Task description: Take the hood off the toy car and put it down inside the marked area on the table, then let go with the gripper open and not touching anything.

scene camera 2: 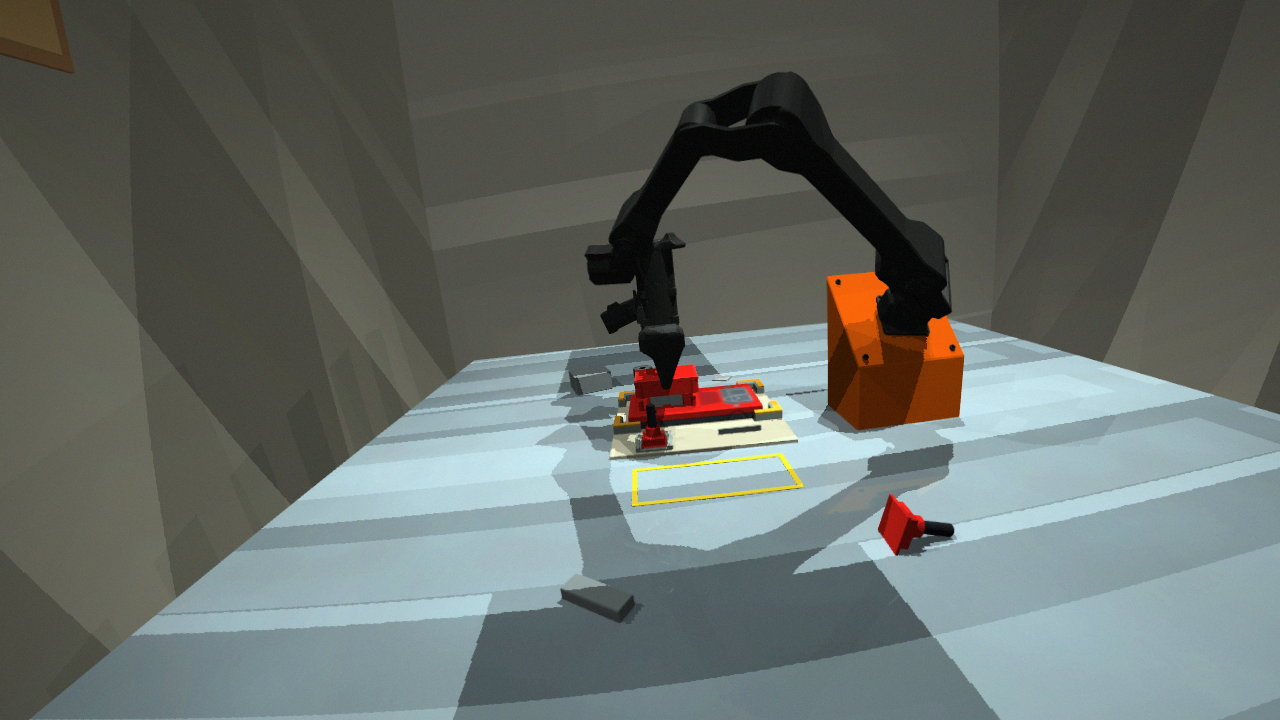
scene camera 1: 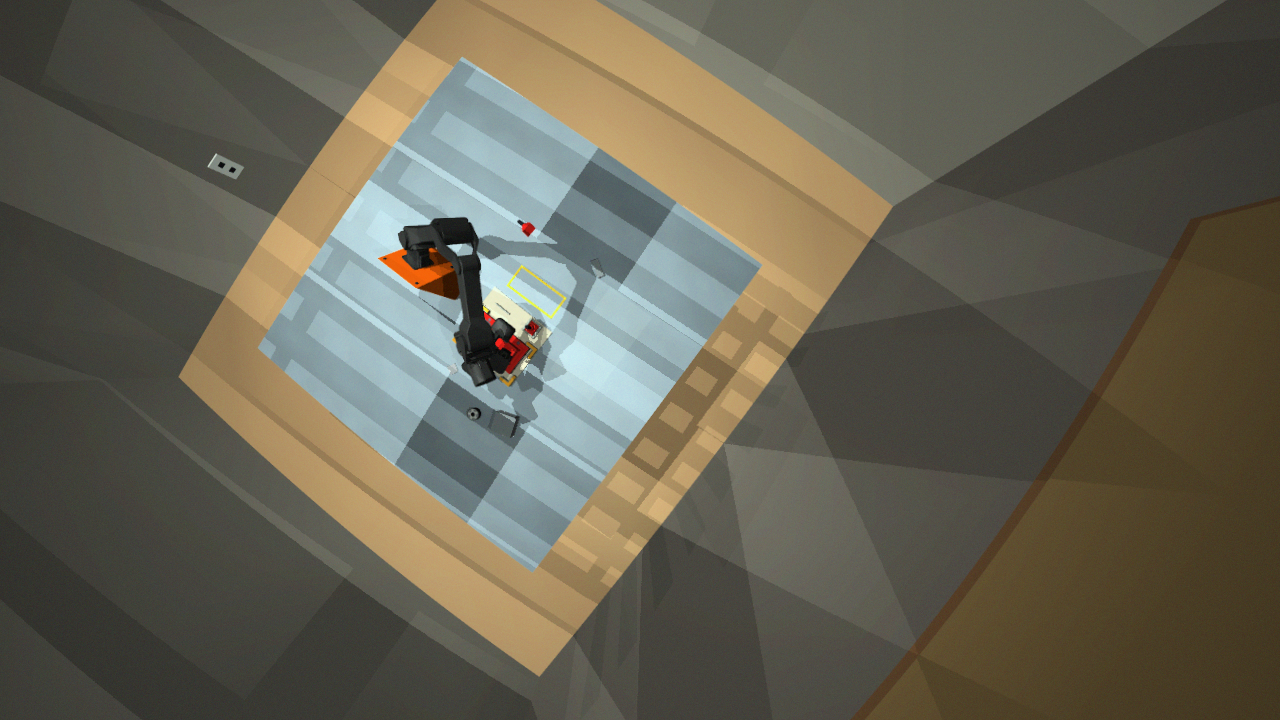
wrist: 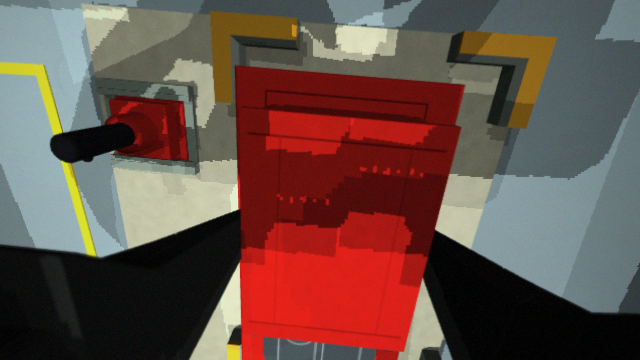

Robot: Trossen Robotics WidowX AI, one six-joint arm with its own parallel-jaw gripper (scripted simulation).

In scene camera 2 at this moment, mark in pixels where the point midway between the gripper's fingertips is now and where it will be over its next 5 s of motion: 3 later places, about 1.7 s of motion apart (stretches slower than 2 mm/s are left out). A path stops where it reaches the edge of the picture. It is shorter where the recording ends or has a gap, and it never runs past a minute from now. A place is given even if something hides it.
My gripper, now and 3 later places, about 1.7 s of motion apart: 665,381; 684,381; 704,419; 711,454
